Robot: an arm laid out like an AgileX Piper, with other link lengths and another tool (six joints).
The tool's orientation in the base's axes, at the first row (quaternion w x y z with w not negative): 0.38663, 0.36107, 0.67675, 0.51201
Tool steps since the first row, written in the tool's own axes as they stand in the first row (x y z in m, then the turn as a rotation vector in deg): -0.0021, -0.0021, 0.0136, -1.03, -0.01, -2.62; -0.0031, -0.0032, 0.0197, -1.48, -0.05, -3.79; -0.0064, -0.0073, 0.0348, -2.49, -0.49, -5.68; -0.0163, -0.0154, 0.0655, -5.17, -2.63, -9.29; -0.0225, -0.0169, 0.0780, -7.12, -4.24, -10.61; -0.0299, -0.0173, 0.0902, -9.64, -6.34, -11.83; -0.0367, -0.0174, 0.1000, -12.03, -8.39, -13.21
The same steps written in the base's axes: 0.0129, 0.0033, -0.0041, -1.89, -2.00, 0.61; 0.0187, 0.0047, -0.0061, -2.74, -2.89, 0.85; 0.0332, 0.0072, -0.0123, -4.02, -4.66, 0.91; 0.0642, 0.0094, -0.0240, -6.26, -8.98, -0.12; 0.0780, 0.0087, -0.0268, -6.73, -11.60, -1.15; 0.0921, 0.0072, -0.0282, -6.91, -14.79, -2.59; 0.1038, 0.0052, -0.0290, -7.28, -17.91, -3.97
